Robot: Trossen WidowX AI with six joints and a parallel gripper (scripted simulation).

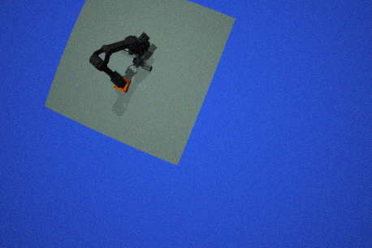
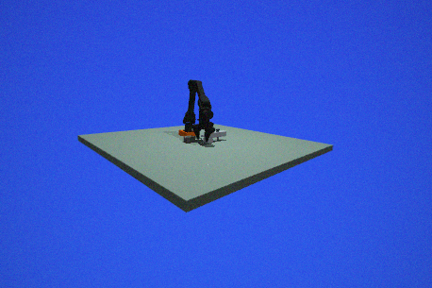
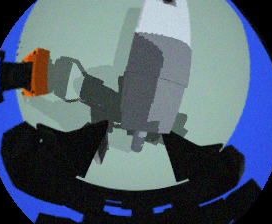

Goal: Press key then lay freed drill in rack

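My gripper tip is now 1 cm past the tan drill, 5 cm to the right of it and 3 cm below it. The rest, counted from my gripper tip: grey housing block: 2 cm behind, 11 cm to the left, 2 cm above.
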